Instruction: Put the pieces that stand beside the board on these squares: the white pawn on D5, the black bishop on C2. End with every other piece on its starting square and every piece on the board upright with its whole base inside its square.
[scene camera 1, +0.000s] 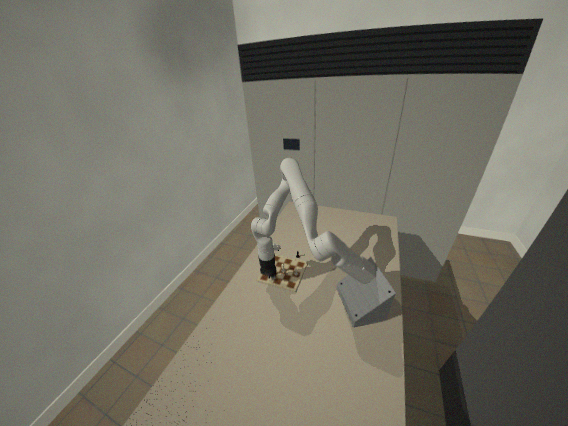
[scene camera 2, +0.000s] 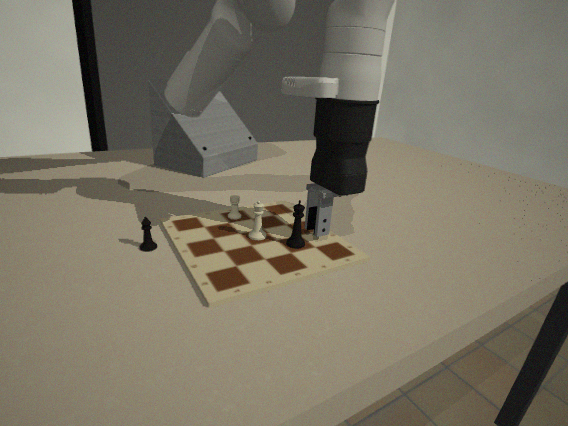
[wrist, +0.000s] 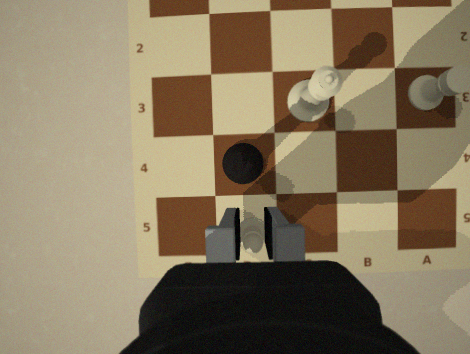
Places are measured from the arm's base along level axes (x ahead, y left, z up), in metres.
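Where they show: gripper, between the fingertips: (scene camera 1: 271, 277) (scene camera 2: 316, 231) (wrist: 252, 225); arm's base, origin of its link: (scene camera 1: 365, 273) (scene camera 2: 183, 101).
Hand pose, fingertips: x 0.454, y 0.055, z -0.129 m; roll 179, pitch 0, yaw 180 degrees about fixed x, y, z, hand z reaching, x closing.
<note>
Things, the pixels of their top centre, and the offset from my fingertips. Level surfaces: height alone.
- white pawn, centre of its top: (wrist: 253, 246) dx +0.000, dy +0.005, dz +0.029 m
- black bishop, centre of its top: (scene camera 2: 145, 216) (scene camera 1: 297, 251) dx -0.074, dy -0.213, dz +0.028 m
- tall black piece, centre of its top: (wrist: 241, 162) (scene camera 2: 299, 200) dx +0.004, dy -0.037, dz +0.053 m
- tall white piece, centre of its top: (wrist: 330, 78) (scene camera 2: 259, 200) dx -0.037, dy -0.074, dz +0.043 m
- white rook, centre of its top: (wrist: 459, 79) (scene camera 2: 234, 196) dx -0.111, dy -0.077, dz +0.023 m
- table, height of its surface: dz -0.016 m
The white pawn (wrist: 252, 235) is between the fingers of my gripper (wrist: 252, 225) (scene camera 2: 318, 234) (scene camera 1: 271, 277), which is shut on it, over square D5. The fingertips are low, close to the board (scene camera 2: 209, 297) (wrist: 145, 267); whether the pawn's base touches the board is hidden. The black bishop (scene camera 2: 147, 237) (scene camera 1: 298, 255) stands upright on the table beside the board. A tall black piece (scene camera 2: 297, 227) (wrist: 243, 163) stands on D4, right beside the gripper. A tall white piece (scene camera 2: 257, 225) (wrist: 308, 100) stands on C3. A white rook (scene camera 2: 234, 209) (wrist: 426, 92) stands on A3.
The arm's grey base block (scene camera 1: 367, 295) (scene camera 2: 205, 145) is on the table (scene camera 1: 300, 370) (scene camera 2: 150, 350) beyond the board. The arm's shadow falls across part of the board. A wall (scene camera 1: 125, 150) rises on the left in the first scene view.
</note>
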